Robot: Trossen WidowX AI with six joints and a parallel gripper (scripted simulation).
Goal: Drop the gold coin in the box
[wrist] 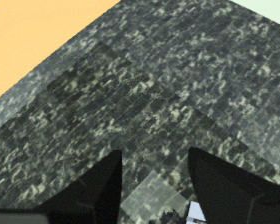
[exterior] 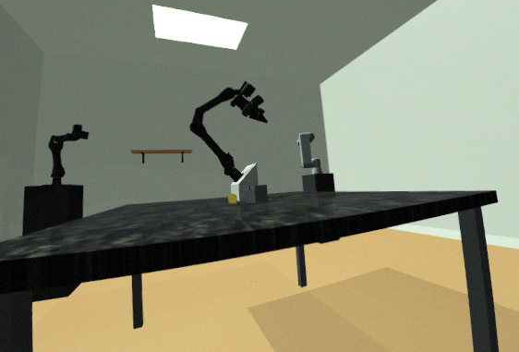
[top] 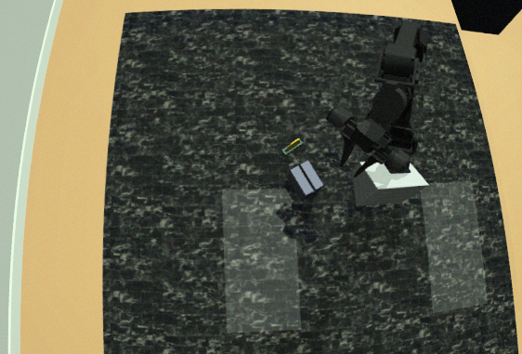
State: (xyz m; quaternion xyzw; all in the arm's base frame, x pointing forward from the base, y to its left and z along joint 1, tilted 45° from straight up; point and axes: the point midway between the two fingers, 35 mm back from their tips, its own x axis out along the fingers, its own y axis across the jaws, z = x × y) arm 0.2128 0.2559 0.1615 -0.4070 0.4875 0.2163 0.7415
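My gripper tip is now 5 cm short of the gold coin, 20 cm to the left of it and 36 cm above it.
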